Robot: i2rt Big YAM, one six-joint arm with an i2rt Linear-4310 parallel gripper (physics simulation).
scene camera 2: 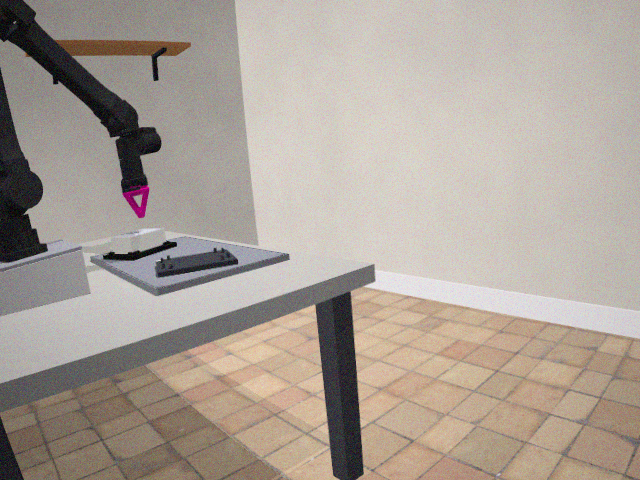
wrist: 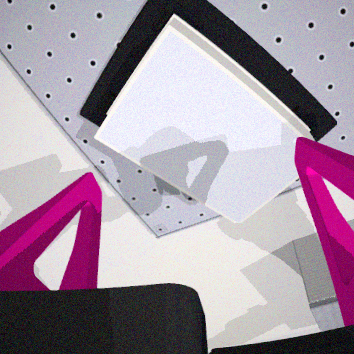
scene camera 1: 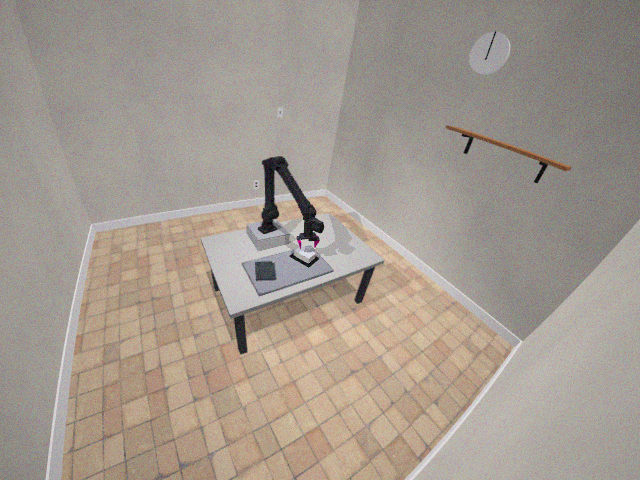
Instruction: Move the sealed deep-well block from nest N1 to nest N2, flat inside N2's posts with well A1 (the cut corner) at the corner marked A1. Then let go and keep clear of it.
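Frame: origin at the arm's base, x right, y ahead, z up, level; millimetres.
Where they show: gripper, fingertip midpoint: [scene camera 2: 141,214] [wrist: 193,165] [scene camera 1: 307,248]; arm's base, origin of the base link: [scene camera 2: 21,255] [scene camera 1: 267,229].
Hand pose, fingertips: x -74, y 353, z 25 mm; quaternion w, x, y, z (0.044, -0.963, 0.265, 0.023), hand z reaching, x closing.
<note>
Things, the pixels of their top centre, and the offset from my fingertips. Level surfaces: height alone.
- white deep-well block, middle of its top: [wrist: 211,145] [scene camera 2: 137,232] [scene camera 1: 305,251] dx -2, dy -20, dz -44 mm
- black nest, middle of its top: [wrist: 209,118] [scene camera 2: 139,246] [scene camera 1: 304,256] dx -2, dy -19, dz -80 mm
- dark nest with small posts, middle of its top: [scene camera 2: 193,255] [scene camera 1: 265,268] dx +292, dy -59, dz -76 mm
- grey perforated board, middle of its top: [scene camera 2: 174,255] [scene camera 1: 288,266] dx +145, dy -11, dz -98 mm
- light table, its level: dz -111 mm
The white deep-well block [scene camera 1: 305,255] [scene camera 2: 138,240] [wrist: 200,115] sits in a black nest [scene camera 1: 310,264] [scene camera 2: 129,255] [wrist: 127,65], which I take to be N1. A dark nest with small posts [scene camera 1: 265,270] [scene camera 2: 196,262], which I take to be N2, stands beside it with no block in it; it does not show in the wrist view. My gripper [scene camera 1: 308,243] [scene camera 2: 141,215] [wrist: 193,165] is open and empty, with its magenta fingers pointing down above the block. In the wrist view the fingertips stand wide apart, towards the block's lower part. The corner marked A1 cannot be made out.
Both nests stand on a grey perforated board [scene camera 1: 289,279] [scene camera 2: 263,255] [wrist: 72,55] on the light table [scene camera 1: 222,258] [scene camera 2: 217,299] [wrist: 165,265]. The arm's grey base box [scene camera 1: 268,239] [scene camera 2: 46,281] stands at the table's back. A wooden rail [scene camera 1: 506,146] [scene camera 2: 121,48] is on the wall.
</note>
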